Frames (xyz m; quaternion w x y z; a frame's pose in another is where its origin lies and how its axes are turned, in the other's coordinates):
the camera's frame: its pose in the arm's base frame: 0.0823 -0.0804 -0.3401 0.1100 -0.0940 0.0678 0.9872
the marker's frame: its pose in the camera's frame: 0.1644 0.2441 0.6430 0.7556 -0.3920 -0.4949 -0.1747
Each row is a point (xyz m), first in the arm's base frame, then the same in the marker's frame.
Working: the arm's base frame: its pose in the marker's frame: -0.3471 -0.1367 -0.1764 0.2523 -0.3625 0.4066 -0.7998

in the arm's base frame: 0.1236 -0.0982 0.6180
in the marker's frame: 0.0520 -0.4587 0.2030
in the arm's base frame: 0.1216 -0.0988 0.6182
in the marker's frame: 0.0533 -0.4571 0.2028
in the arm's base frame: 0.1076 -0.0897 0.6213
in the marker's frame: 0.0653 -0.4537 0.1912
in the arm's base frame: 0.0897 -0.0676 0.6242
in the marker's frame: 0.0808 -0.4545 0.1673
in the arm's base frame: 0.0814 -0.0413 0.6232
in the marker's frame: 0.0880 -0.4625 0.1419
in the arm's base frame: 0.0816 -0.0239 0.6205
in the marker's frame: 0.0876 -0.4708 0.1263
